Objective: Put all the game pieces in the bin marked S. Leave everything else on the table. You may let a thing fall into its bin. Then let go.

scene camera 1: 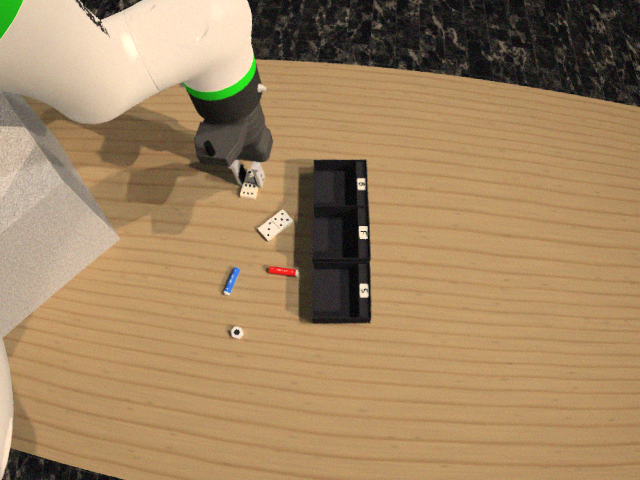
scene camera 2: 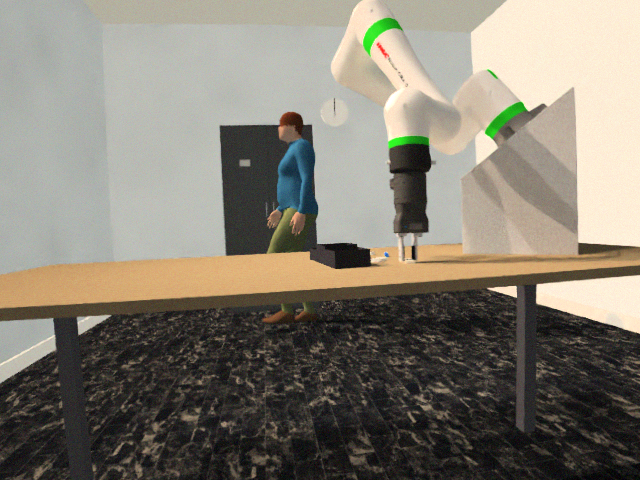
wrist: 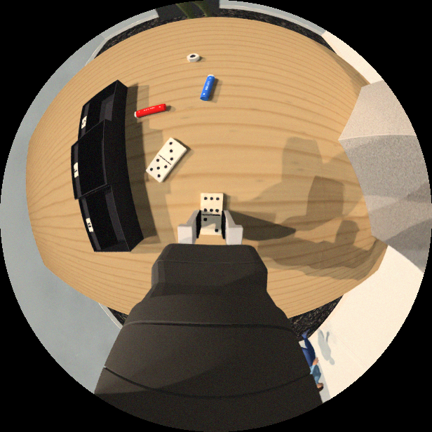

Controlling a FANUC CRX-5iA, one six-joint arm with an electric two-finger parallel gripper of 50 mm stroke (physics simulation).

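Frame: origin at the arm's base, x ahead, y right, z down, level; metres.
Seen in the pictures: gripper, fingertip midpoint: (scene camera 1: 251, 180) (scene camera 2: 408, 260); arm's base, origin of the base link: (scene camera 2: 523, 140).
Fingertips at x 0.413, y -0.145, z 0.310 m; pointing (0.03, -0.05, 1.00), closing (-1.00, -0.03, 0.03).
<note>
Pixels of each thing's middle, then the offset from my fingertips to it. "pt": a spot on its surface instead.
- white domino with black dots, body centre: (scene camera 1: 251, 183) dx +0.000, dy +0.006, dz +0.001 m
- second white domino, body centre: (scene camera 1: 275, 225) dx +0.053, dy +0.073, dz +0.001 m
- bins marked F, surface spot: (scene camera 1: 330, 235) pt dx +0.141, dy +0.080, dz -0.002 m
- B, surface spot: (scene camera 1: 330, 186) pt dx +0.129, dy -0.004, dz -0.002 m
- red battery-like cylinder, body centre: (scene camera 1: 283, 271) dx +0.079, dy +0.147, dz +0.000 m
- white nut, body centre: (scene camera 1: 237, 332) dx +0.026, dy +0.250, dz +0.001 m
My gripper (scene camera 1: 250, 176) (scene camera 2: 407, 259) (wrist: 210, 218) is shut on a white domino with black dots (scene camera 1: 248, 191) (wrist: 212, 204), holding it by its sides at table height; whether it touches the table I cannot tell. A second white domino (scene camera 1: 275, 225) (wrist: 166, 159) lies flat and slanted on the table, between the held domino and the bins. The bin marked S (scene camera 1: 334, 292) (wrist: 107, 107) is the end one in the row of three black bins, far from my gripper. No piece shows inside it in the scene camera 1 view.
The bins marked F (scene camera 1: 330, 235) and B (scene camera 1: 330, 186) adjoin bin S. A red battery-like cylinder (scene camera 1: 282, 271) (wrist: 150, 110), a blue one (scene camera 1: 231, 281) (wrist: 207, 87) and a white nut (scene camera 1: 236, 332) (wrist: 193, 57) lie on the table. A person (scene camera 2: 297, 175) stands behind the table.
</note>
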